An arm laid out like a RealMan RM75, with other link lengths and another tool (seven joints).
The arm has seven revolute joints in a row. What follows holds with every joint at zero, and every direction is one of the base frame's. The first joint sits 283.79 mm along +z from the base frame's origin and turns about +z. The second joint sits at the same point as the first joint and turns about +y. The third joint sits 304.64 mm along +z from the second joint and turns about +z. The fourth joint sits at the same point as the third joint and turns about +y. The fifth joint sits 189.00 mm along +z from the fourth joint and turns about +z. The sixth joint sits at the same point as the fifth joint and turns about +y. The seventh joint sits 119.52 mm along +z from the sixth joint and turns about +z. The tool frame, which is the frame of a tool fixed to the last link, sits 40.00 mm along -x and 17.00 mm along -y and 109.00 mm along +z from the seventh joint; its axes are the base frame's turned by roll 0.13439, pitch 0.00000 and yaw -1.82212 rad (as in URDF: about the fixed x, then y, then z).
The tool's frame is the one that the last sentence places.
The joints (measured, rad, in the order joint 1, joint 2, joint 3, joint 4, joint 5, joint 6, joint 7), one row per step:
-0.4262, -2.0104, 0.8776, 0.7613, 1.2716, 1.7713, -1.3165
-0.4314, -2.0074, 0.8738, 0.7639, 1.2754, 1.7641, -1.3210
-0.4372, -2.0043, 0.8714, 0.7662, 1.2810, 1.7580, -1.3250
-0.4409, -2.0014, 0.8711, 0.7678, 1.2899, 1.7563, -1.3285
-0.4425, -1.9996, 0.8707, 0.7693, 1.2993, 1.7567, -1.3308
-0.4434, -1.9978, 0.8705, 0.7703, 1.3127, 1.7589, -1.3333
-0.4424, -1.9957, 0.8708, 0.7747, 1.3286, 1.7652, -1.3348
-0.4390, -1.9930, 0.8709, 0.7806, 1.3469, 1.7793, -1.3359
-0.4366, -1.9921, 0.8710, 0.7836, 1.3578, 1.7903, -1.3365
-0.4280, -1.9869, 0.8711, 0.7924, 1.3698, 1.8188, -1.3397
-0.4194, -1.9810, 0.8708, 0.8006, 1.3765, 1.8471, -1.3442
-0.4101, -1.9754, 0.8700, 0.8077, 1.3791, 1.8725, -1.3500
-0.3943, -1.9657, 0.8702, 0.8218, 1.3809, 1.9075, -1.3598
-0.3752, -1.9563, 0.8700, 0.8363, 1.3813, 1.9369, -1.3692
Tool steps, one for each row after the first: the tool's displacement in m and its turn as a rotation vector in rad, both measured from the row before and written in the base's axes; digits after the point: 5 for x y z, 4 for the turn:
0.00007, 0.00291, 0.00145, 0.0032, 0.0054, 0.0034
0.00023, 0.00255, 0.00081, 0.0010, 0.0073, 0.0014
-0.00039, 0.00080, -0.00047, -0.0044, 0.0097, -0.0006
-0.00081, -0.00012, -0.00091, -0.0051, 0.0092, -0.0007
-0.00147, -0.00090, -0.00176, -0.0086, 0.0120, -0.0007
-0.00175, -0.00215, -0.00183, -0.0095, 0.0157, -0.0050
-0.00218, -0.00421, -0.00191, -0.0131, 0.0175, -0.0100
-0.00111, -0.00323, -0.00146, -0.0098, 0.0091, -0.0073
-0.00214, -0.00761, 0.00016, -0.0166, 0.0123, -0.0180
-0.00177, -0.00728, 0.00130, -0.0149, 0.0079, -0.0168
-0.00185, -0.00670, 0.00189, -0.0129, 0.0039, -0.0124
-0.00337, -0.00979, 0.00361, -0.0168, 0.0082, -0.0166
-0.00467, -0.00936, 0.00383, -0.0130, 0.0085, -0.0091

